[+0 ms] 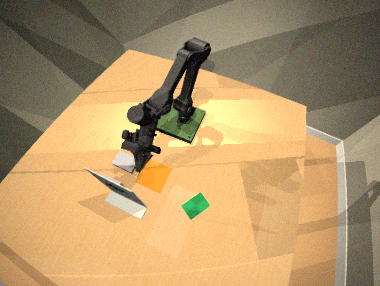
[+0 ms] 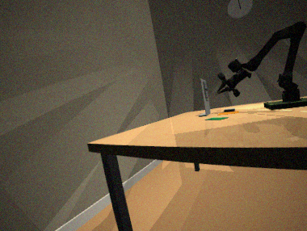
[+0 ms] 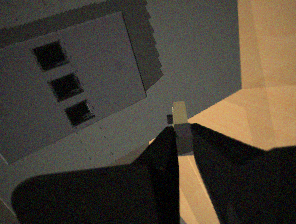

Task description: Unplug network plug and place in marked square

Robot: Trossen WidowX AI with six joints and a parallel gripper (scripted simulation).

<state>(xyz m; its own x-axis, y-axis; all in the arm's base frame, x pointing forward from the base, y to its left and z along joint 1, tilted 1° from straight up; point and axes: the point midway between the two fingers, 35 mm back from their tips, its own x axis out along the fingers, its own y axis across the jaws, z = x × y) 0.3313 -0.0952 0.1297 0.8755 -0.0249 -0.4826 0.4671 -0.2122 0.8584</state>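
My gripper tip is now 140 mm above the orange square, 50 mm past it and 30 mm to the right of it. The rest, counted from my gripper tip: tan plug (10 mm ahead); grey upright panel (80 mm ahead, 50 mm to the right, 30 mm below).
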